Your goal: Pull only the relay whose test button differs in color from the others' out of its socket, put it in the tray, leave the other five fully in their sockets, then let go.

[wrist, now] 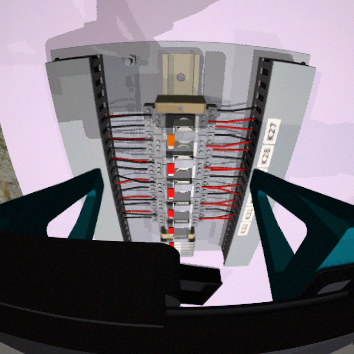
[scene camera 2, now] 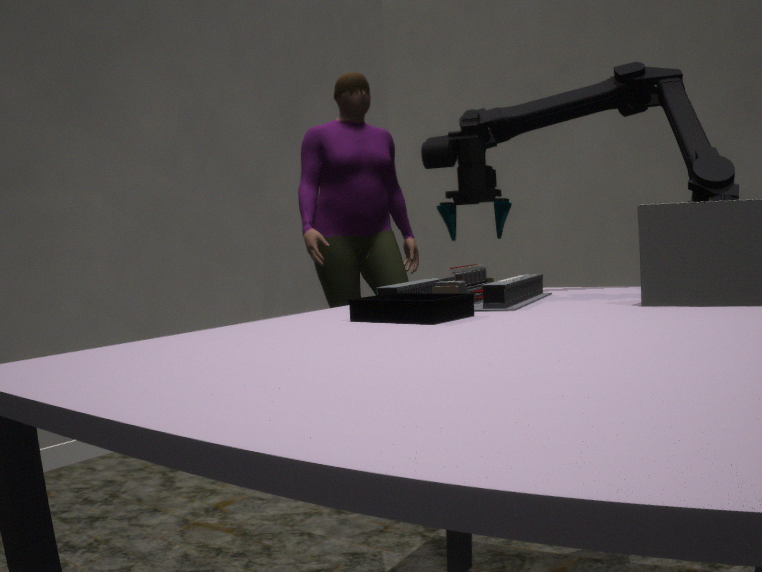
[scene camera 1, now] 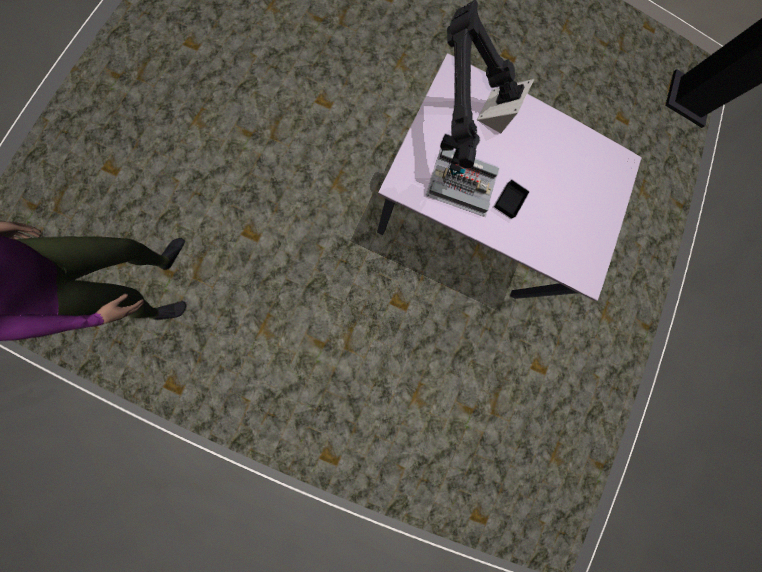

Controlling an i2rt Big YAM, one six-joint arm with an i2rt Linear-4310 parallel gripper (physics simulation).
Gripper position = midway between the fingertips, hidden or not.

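The robot's gripper (scene camera 2: 476, 239) is visible. The wrist view shows the gripper (wrist: 176, 176) too, along with a grey panel (wrist: 227, 71) and a tan end block (wrist: 164, 102).
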